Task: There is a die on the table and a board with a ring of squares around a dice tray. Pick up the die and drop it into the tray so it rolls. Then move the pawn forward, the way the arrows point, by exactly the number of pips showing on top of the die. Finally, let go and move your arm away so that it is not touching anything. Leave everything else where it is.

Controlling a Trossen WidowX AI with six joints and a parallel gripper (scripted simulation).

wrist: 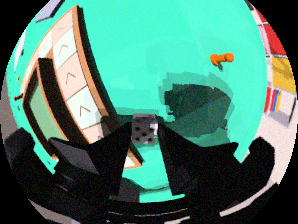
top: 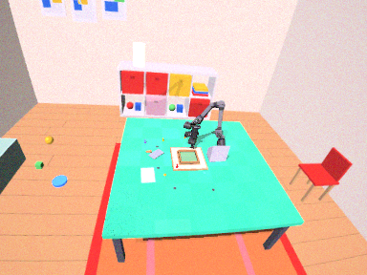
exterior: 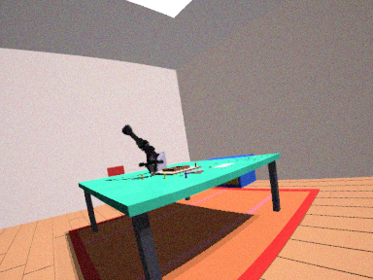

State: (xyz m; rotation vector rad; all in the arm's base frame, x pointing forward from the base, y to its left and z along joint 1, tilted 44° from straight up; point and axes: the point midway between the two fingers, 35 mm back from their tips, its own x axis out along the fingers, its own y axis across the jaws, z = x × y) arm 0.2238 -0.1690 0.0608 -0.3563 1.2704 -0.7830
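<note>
Now: the red pawn 150 mm ahead of my gripper tip, 300 mm to the left of it and 20 mm above it. The rest, counted from my gripper tip: green dice tray 50 mm ahead, 180 mm to the left; then die right at my gripper tip; then grey card 320 mm ahead, 150 mm to the left.
</note>
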